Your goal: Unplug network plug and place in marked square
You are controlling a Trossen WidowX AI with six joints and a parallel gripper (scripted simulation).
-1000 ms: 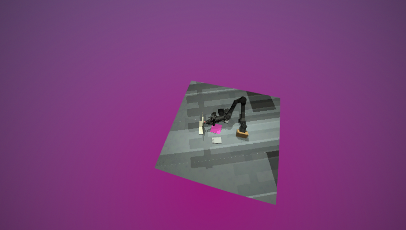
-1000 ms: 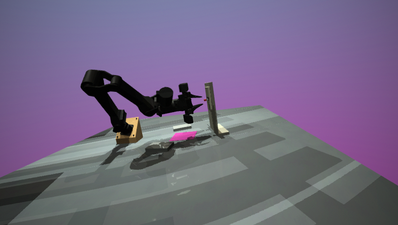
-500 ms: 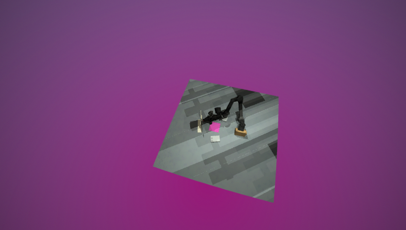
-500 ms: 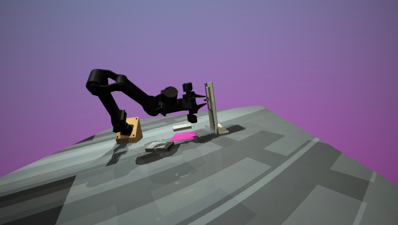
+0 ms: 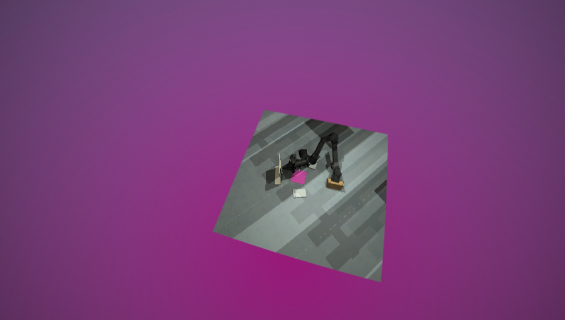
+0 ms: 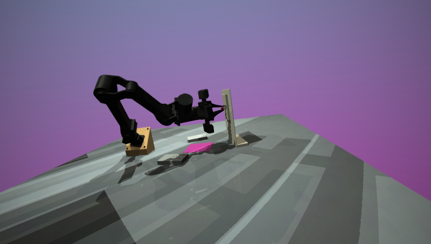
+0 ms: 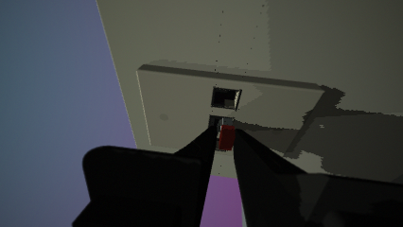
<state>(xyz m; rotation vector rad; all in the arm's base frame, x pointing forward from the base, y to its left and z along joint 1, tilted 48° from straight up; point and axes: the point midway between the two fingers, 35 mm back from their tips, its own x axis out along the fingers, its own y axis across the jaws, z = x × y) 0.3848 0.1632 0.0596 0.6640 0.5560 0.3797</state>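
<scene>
Right now the magenta marked square is 16 cm below my gripper tip, 13 cm behind it and 4 cm to the right of it. Also, from my gripper tip: beige upright panel: 6 cm below, 2 cm ahead, 1 cm to the left; red plug: 1 cm ahead.
</scene>
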